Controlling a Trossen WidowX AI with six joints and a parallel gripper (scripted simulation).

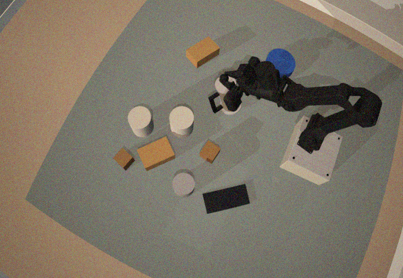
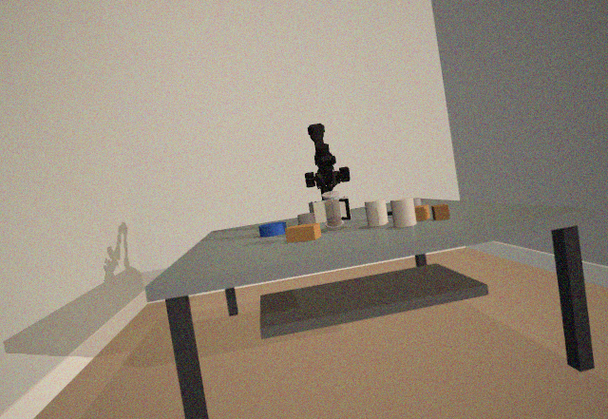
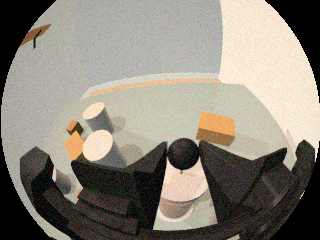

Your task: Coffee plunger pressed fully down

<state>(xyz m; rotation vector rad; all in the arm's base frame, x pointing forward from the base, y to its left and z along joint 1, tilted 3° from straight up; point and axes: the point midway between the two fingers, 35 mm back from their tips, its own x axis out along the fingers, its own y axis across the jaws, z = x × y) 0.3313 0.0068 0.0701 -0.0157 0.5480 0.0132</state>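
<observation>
Now: the coffee press 90 mm below my gripper tip, 30 mm behind it and 10 mm to the left of it. Round my gripper tip: black slab (290 mm to the left, 230 mm behind, 170 mm below); then blue disc (270 mm to the right, 150 mm below, 130 mm behind).
</observation>
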